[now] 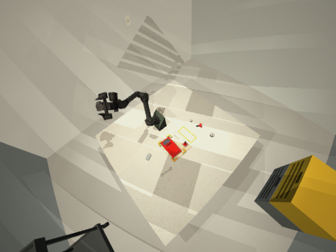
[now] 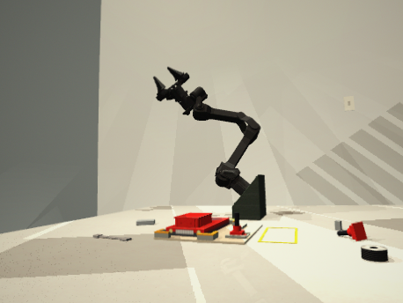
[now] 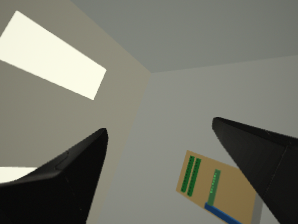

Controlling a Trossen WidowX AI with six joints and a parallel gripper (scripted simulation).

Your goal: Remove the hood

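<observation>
Now: the red hood 29 cm ahead of my gripper tip, 32 cm to the left of it and 59 cm below it. Also, from my gripper tip: black wheel (39 cm ahead, 73 cm to the left, 62 cm below); then black post (31 cm ahead, 45 cm to the left, 59 cm below); then grey bar (43 cm ahead, 15 cm to the left, 63 cm below).
</observation>
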